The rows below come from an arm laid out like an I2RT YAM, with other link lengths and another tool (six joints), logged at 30 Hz.
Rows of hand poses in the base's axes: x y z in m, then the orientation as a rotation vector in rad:
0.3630 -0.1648 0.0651 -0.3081 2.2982 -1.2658
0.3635 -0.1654 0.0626 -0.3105 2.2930 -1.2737
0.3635 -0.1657 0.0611 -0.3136 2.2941 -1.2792
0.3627 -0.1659 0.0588 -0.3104 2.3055 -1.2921
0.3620 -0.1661 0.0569 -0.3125 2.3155 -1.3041
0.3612 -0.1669 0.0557 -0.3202 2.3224 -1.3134
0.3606 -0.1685 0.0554 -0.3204 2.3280 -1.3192
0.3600 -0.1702 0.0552 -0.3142 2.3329 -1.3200
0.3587 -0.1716 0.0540 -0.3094 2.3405 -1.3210
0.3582 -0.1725 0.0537 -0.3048 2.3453 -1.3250
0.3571 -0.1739 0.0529 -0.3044 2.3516 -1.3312
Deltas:
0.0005 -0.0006 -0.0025 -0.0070 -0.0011 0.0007
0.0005 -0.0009 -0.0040 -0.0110 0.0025 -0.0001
-0.0003 -0.0011 -0.0063 -0.0160 0.0137 -0.0115
-0.0010 -0.0013 -0.0082 -0.0217 0.0257 -0.0190
-0.0018 -0.0021 -0.0094 -0.0275 0.0370 -0.0210
-0.0024 -0.0037 -0.0097 -0.0299 0.0431 -0.0254
-0.0030 -0.0054 -0.0099 -0.0279 0.0446 -0.0313
-0.0043 -0.0068 -0.0111 -0.0257 0.0489 -0.0375
-0.0048 -0.0077 -0.0114 -0.0262 0.0519 -0.0436
-0.0059 -0.0091 -0.0122 -0.0286 0.0584 -0.0488

